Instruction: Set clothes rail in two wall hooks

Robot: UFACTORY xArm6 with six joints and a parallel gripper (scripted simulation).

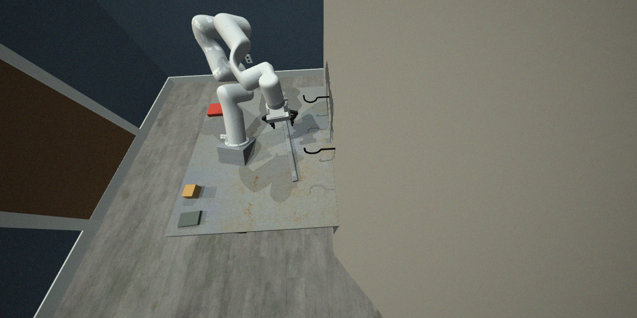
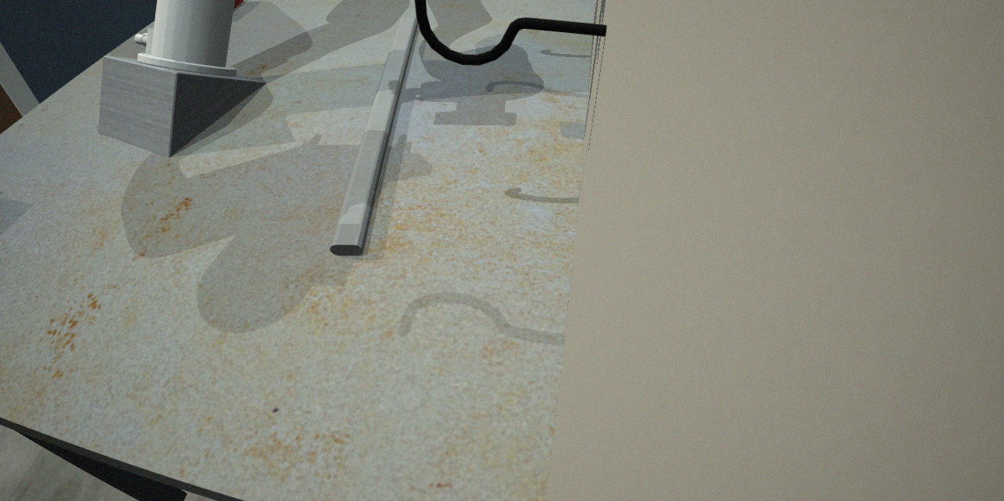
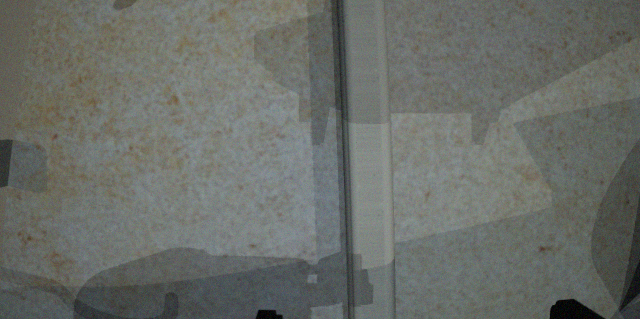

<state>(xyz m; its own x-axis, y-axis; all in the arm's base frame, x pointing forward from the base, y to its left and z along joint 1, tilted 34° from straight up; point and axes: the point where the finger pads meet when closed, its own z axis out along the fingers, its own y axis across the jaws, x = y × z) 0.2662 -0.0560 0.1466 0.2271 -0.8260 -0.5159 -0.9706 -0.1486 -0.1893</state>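
The clothes rail lies 16 cm below my hand and 1 cm to the right of it. Also, from my hand: orange block: 44 cm behind, 31 cm to the right, 15 cm below; then beige wall: 27 cm ahead, 25 cm above, 1 cm to the left; then red block: 49 cm behind, 22 cm to the left, 16 cm below.
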